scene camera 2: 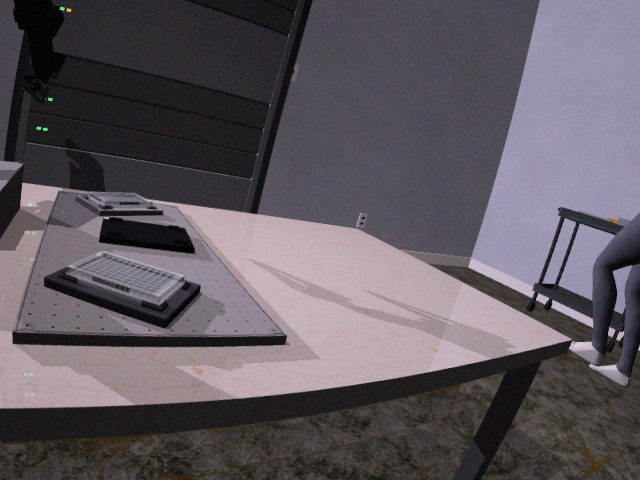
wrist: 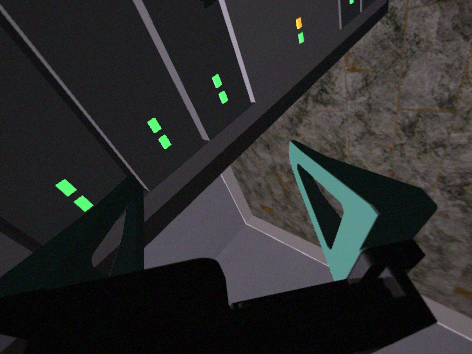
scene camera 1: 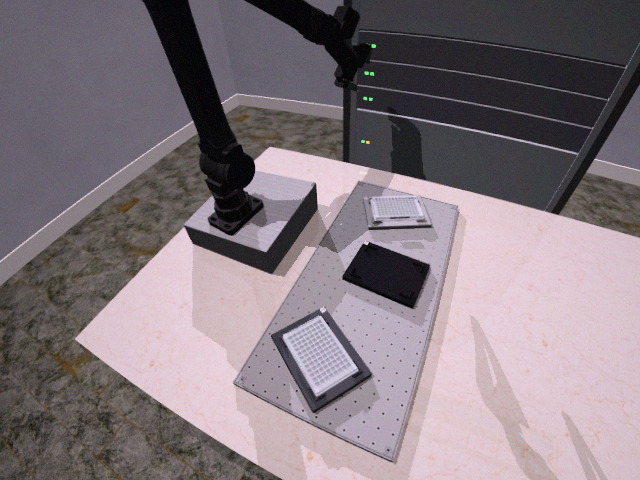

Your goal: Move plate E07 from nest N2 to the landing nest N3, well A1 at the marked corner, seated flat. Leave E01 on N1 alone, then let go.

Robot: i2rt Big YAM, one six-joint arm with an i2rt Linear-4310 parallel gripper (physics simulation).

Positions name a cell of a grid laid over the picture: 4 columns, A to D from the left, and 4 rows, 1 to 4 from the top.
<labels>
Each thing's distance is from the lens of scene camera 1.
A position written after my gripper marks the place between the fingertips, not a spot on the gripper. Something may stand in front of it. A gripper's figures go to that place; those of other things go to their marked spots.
my gripper (scene camera 1: C1): 107 cm
black nest (scene camera 1: C3): 68 cm
</labels>
